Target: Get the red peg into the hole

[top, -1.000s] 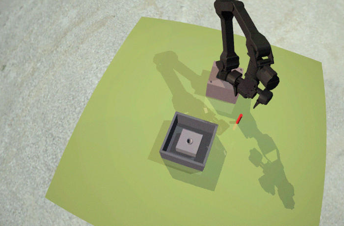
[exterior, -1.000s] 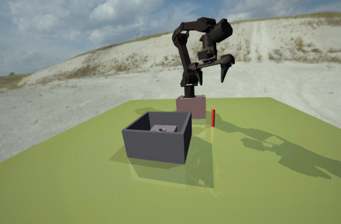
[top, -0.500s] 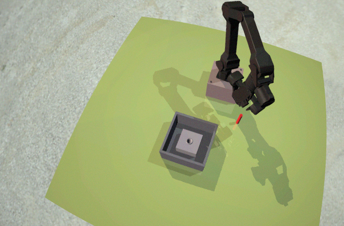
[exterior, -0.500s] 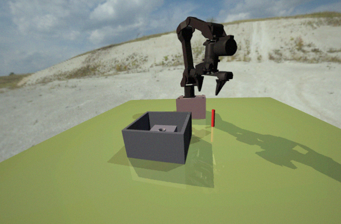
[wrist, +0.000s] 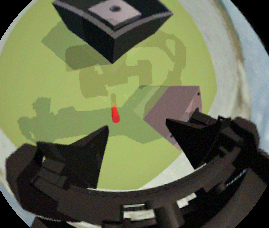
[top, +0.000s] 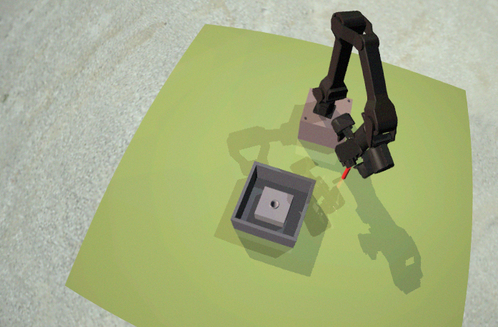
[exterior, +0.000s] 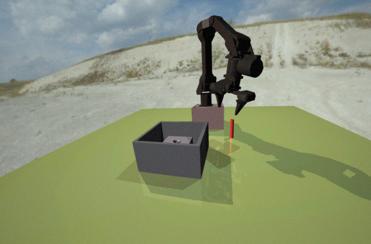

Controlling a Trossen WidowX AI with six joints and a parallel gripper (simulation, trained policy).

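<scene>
Right now the red peg is 70 mm below my gripper tip, 20 mm to the left of it and 20 mm ahead of it. From my gripper tip the other things lie so: grey box (220 mm ahead, 140 mm to the right, 80 mm below); grey plate (220 mm ahead, 140 mm to the right, 70 mm below).
</scene>
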